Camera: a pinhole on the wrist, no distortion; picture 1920 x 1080 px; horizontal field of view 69.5 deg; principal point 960.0 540.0 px. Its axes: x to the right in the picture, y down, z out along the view. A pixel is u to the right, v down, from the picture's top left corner.
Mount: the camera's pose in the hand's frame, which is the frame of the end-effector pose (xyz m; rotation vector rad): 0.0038 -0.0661 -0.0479 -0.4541 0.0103 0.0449
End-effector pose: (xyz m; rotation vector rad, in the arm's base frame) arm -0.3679 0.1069 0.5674 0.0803 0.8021 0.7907
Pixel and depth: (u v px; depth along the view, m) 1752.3 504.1 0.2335
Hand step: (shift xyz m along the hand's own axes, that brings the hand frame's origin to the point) 0.1376 0.0364 0.1619
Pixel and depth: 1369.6 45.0 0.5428
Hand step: 0.1731 0.0043 0.5218
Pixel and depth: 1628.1 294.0 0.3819
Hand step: 0.1911 0.0481 0.3214
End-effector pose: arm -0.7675 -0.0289 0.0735 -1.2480 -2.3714 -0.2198
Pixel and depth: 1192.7 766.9 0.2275
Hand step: 0.0403 0.0688 0.1394
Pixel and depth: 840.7 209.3 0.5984
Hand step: -0.0412 0.0659 0.5535
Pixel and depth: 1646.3 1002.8 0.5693
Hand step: 0.2771 0.3662 0.3746
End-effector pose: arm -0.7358 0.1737 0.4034 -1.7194 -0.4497 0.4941
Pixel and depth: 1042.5 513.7 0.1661
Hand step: 0.0138 0.0043 0.1025
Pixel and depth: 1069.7 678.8 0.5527
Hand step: 0.0450 0.2279 0.4236
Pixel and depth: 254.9 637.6 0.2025
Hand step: -0.0999 0.0313 0.1299
